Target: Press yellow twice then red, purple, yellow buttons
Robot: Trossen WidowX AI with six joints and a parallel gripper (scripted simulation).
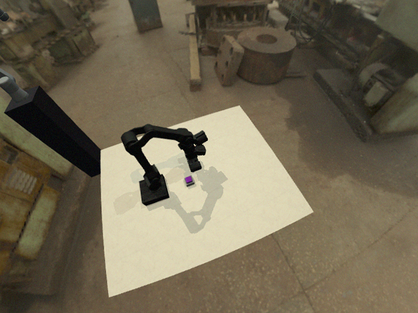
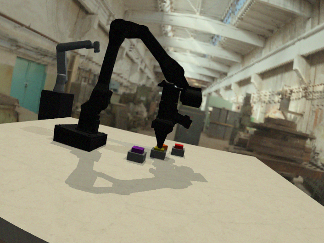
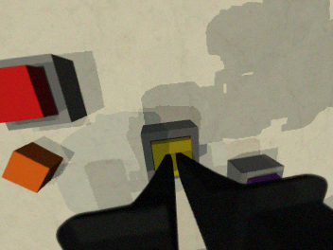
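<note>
My gripper tip is 10 mm above the yellow button. Also, from my gripper tip: red button 70 mm ahead, 100 mm to the left; orange block 130 mm to the left, 20 mm below; purple button 60 mm behind, 90 mm to the right.
</note>
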